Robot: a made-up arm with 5 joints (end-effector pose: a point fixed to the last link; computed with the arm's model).
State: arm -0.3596 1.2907 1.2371 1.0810 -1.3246
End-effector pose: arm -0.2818 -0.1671 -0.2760 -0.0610 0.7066 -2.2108
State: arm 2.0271 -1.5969 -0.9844 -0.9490 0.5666
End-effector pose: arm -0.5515 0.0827 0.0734 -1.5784 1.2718 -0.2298
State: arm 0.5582 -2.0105 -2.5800 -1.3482 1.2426
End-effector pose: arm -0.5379 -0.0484 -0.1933 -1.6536 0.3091 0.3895
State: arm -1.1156 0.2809 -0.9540 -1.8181 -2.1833
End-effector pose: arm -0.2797 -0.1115 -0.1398 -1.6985 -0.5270 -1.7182
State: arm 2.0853 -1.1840 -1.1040 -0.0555 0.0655
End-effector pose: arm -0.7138 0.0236 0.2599 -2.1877 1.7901 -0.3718
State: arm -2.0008 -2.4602 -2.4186 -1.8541 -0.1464
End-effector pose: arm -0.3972 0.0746 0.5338 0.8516 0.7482 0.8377
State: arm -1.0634 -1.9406 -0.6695 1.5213 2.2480
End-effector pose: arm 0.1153 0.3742 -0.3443 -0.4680 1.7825 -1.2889
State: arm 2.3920 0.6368 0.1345 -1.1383 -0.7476
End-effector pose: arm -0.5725 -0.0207 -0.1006 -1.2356 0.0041 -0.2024
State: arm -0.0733 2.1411 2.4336 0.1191 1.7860
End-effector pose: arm -0.3365 -0.2380 0.2229 2.1635 1.0360 -1.1724
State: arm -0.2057 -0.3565 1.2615 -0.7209 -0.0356
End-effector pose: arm -0.6741 0.1472 -0.0986 0.9984 -1.1543 0.6623
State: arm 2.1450 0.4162 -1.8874 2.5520 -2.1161
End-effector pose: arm -0.9848 0.0925 0.3875 0.6230 -0.3080 0.9280
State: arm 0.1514 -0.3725 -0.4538 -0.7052 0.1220
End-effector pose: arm -0.6258 0.1387 0.1052 0.4594 0.4452 0.1194
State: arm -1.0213 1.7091 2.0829 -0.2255 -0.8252
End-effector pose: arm -0.1804 0.1782 0.0410 -0.1709 -0.1818 -1.4388
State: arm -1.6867 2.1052 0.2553 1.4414 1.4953
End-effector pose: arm -0.6819 0.6315 0.4093 -0.1691 0.5909 -0.0340
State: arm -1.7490 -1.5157 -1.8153 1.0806 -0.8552
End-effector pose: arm -0.4319 0.0193 -0.3942 -1.3321 -0.1135 0.9486
